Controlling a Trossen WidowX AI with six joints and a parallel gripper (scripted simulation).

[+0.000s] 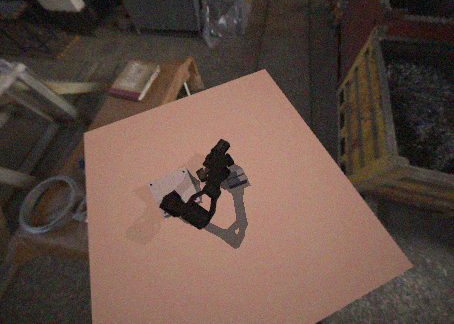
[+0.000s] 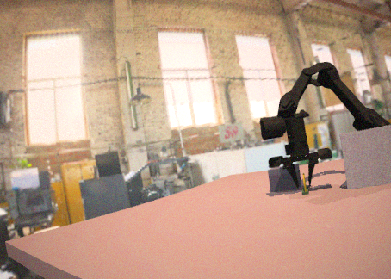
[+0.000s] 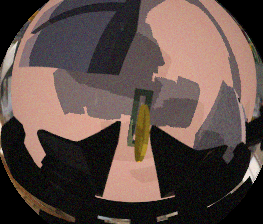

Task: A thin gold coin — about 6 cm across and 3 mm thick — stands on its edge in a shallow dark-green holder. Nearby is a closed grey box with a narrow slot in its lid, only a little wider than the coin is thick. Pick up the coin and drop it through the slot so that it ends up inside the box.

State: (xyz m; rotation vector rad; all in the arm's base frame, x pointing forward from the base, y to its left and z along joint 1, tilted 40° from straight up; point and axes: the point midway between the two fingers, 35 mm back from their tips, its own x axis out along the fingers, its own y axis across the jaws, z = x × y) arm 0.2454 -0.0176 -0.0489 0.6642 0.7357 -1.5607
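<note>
Right now the gold coin is 1 cm above my gripper tip.
</note>
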